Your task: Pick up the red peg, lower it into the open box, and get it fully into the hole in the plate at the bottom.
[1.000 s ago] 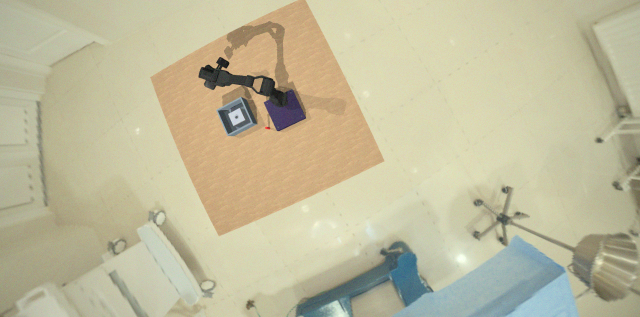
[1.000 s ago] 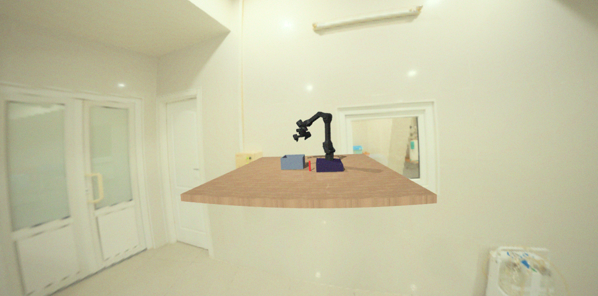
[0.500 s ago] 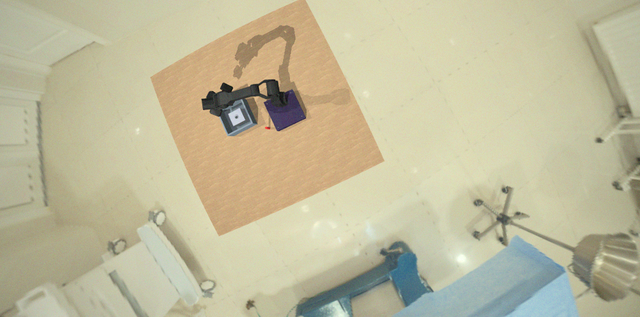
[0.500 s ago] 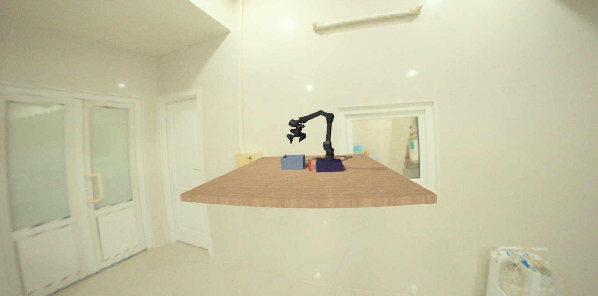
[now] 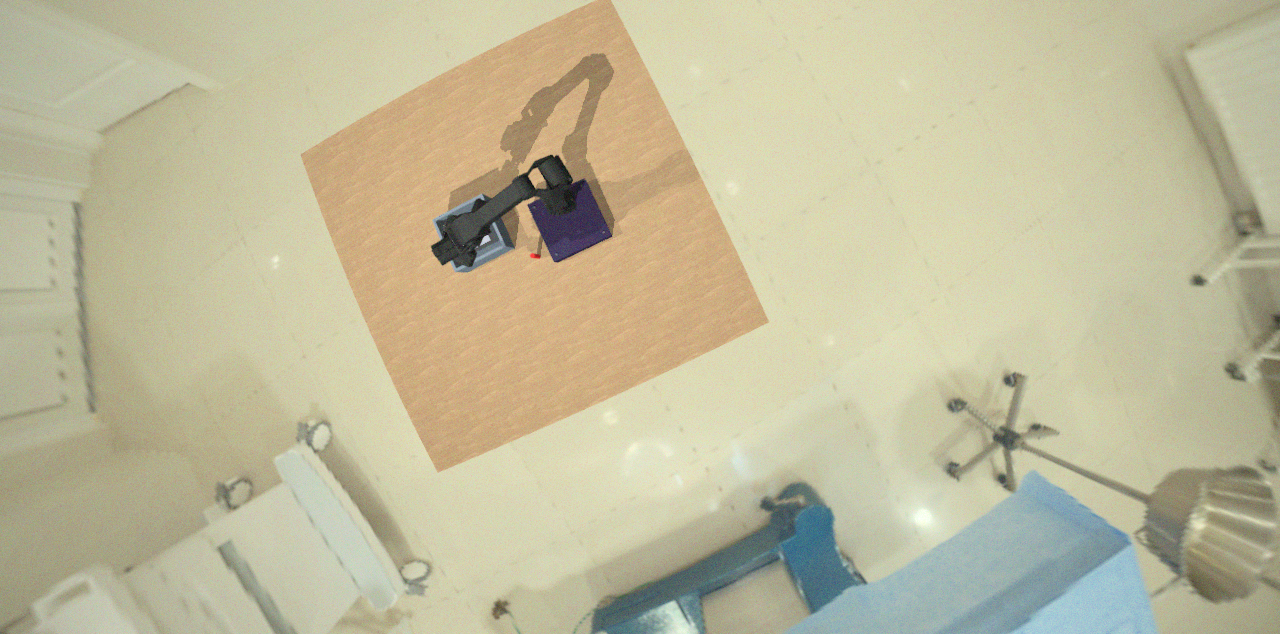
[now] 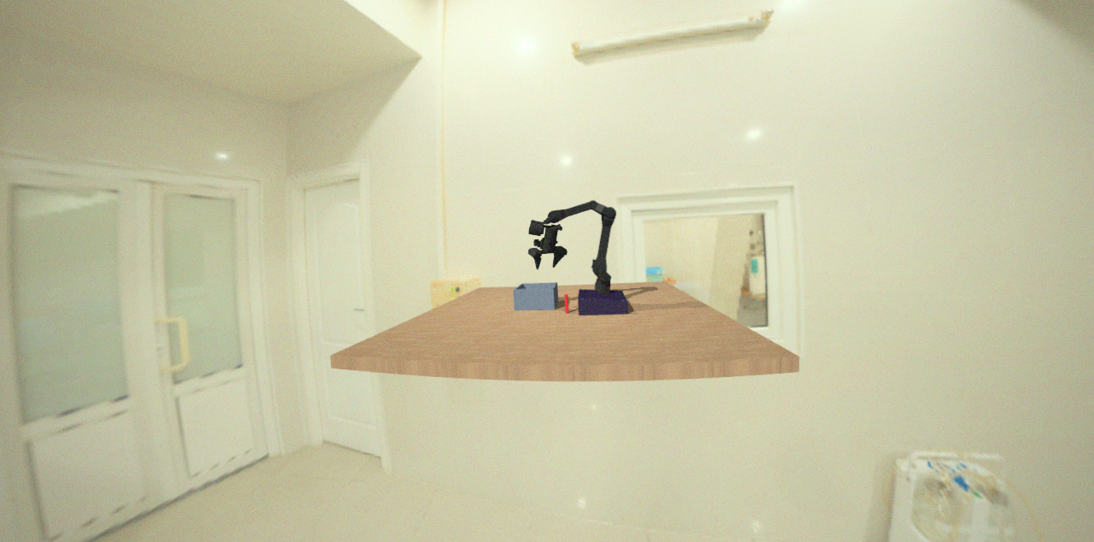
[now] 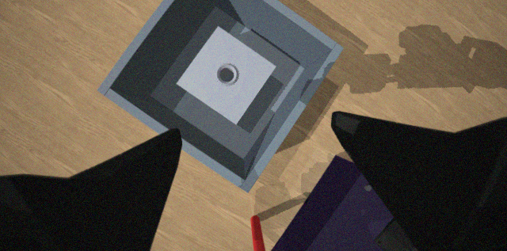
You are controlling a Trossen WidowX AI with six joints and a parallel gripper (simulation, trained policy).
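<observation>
Now: the red peg 150 mm below my gripper tip, 120 mm behind it and 100 mm to the left of it. From my gripper tip the other things lie so: light grey plate (140 mm below, 60 mm ahead, 20 mm to the right); grey-blue box (160 mm below, 60 mm ahead, 20 mm to the right).
</observation>
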